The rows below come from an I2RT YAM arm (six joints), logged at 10 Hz.
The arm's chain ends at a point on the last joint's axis. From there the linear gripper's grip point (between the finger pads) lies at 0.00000 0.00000 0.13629 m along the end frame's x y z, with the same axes.
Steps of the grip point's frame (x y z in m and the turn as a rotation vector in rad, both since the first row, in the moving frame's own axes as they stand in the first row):
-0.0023 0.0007 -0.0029 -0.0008 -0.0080 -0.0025
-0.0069 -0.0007 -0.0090 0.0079 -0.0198 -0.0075
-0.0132 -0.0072 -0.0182 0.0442 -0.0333 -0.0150
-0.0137 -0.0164 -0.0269 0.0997 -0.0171 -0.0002
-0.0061 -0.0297 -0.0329 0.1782 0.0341 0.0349
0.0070 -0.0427 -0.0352 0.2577 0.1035 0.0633
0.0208 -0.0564 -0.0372 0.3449 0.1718 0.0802
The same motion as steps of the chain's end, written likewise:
-0.0012 0.0006 -0.0029 -0.0008 -0.0080 -0.0025
-0.0042 0.0004 -0.0090 0.0079 -0.0198 -0.0075
-0.0086 -0.0012 -0.0180 0.0442 -0.0333 -0.0150
-0.0114 -0.0028 -0.0262 0.0997 -0.0171 -0.0002
-0.0111 -0.0056 -0.0307 0.1782 0.0341 0.0349
-0.0080 -0.0085 -0.0300 0.2577 0.1035 0.0633
-0.0039 -0.0115 -0.0272 0.3449 0.1718 0.0802

